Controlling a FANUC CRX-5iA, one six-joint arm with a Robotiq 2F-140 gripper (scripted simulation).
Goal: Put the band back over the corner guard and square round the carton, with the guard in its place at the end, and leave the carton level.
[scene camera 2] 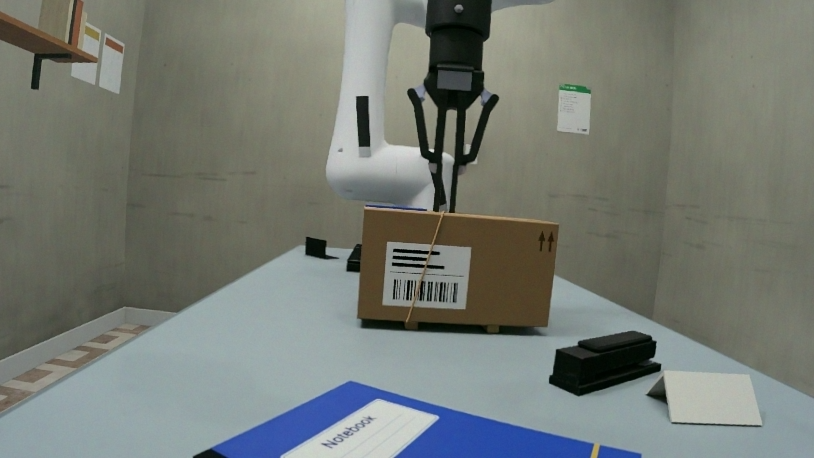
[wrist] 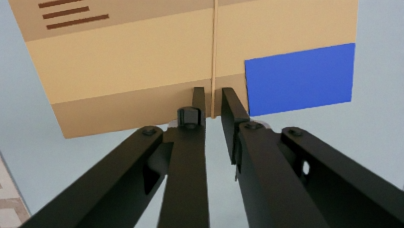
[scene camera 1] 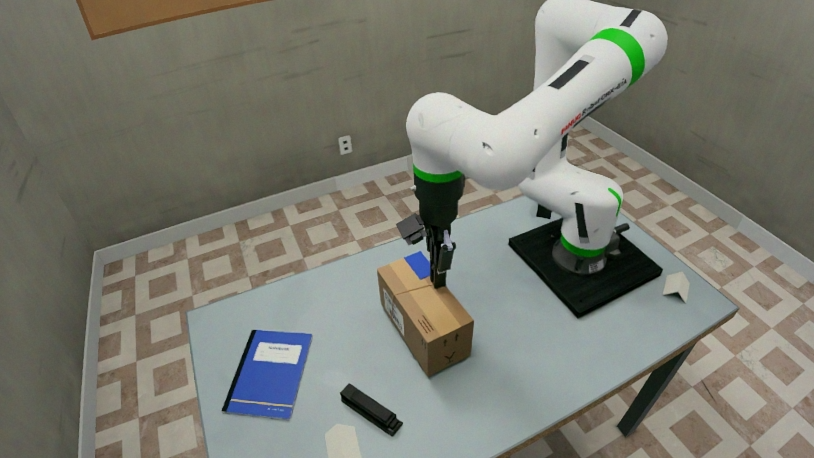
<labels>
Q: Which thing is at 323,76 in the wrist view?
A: A blue corner guard.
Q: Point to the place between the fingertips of the gripper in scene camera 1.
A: At 438,282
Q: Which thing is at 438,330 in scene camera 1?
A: A brown carton.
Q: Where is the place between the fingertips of the gripper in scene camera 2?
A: At 443,212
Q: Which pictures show the brown carton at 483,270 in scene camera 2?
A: Scene camera 2, the wrist view and scene camera 1: all of them.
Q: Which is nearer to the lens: the black stapler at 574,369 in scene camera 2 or the brown carton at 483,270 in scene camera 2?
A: The black stapler.
</labels>
